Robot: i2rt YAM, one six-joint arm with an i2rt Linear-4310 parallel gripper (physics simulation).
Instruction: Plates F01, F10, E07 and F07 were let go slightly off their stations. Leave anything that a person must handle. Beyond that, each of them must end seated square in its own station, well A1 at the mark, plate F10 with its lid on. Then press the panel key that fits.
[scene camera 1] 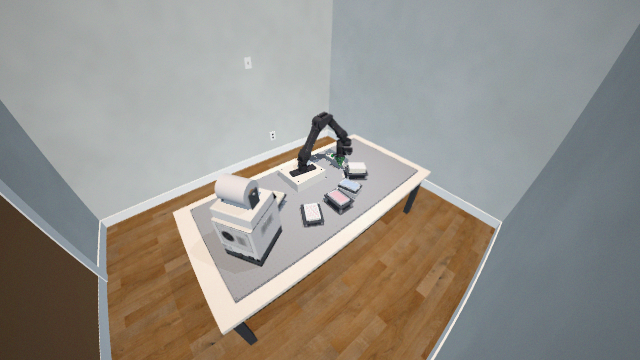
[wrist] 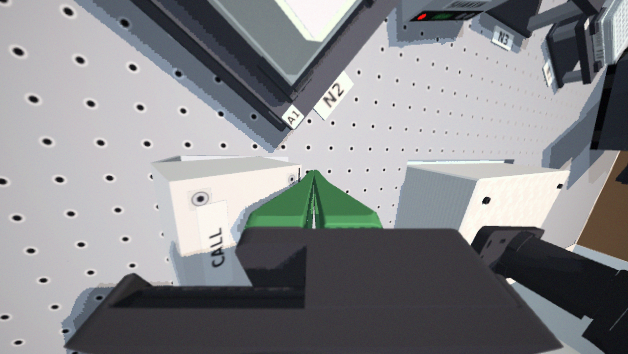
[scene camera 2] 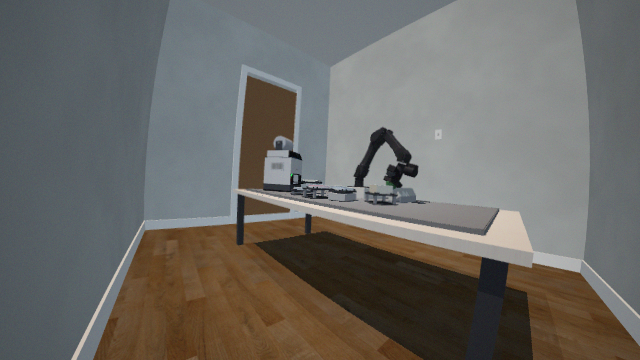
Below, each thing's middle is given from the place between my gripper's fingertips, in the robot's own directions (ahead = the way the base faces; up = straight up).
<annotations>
Right now my hand is 120 mm short of the grey plate (wrist: 289, 43), 70 mm to the right of it and 40 mm below it.
</annotations>
